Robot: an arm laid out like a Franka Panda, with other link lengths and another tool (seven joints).
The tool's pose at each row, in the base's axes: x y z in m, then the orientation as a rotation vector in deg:
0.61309, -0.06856, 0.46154, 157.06, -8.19, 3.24
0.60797, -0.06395, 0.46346, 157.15, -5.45, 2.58
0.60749, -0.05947, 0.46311, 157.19, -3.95, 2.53
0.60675, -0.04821, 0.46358, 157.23, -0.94, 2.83
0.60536, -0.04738, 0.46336, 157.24, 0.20, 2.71
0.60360, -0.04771, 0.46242, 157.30, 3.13, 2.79
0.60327, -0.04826, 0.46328, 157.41, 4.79, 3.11
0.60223, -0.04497, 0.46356, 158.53, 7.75, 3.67
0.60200, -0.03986, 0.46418, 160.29, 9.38, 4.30
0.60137, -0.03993, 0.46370, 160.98, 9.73, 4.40
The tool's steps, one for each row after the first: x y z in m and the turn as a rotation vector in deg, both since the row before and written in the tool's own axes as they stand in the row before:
-0.00540, -0.00294, -0.00365, -0.01, -0.08, -2.01
-0.00076, -0.00422, -0.00142, 0.02, 0.18, -1.06
-0.00119, -0.01015, -0.00481, 0.04, 0.63, -2.07
-0.00140, -0.00082, -0.00016, 0.02, 0.08, -0.82
-0.00179, -0.00005, 0.00093, 0.12, 0.47, -2.04
-0.00033, 0.00083, -0.00060, 0.17, 0.46, -1.11
-0.00081, -0.00298, -0.00156, 1.26, 0.82, -1.94
0.00031, -0.00453, -0.00243, 1.85, 0.70, -0.95
-0.00065, -0.00016, 0.00043, 0.71, 0.13, -0.18

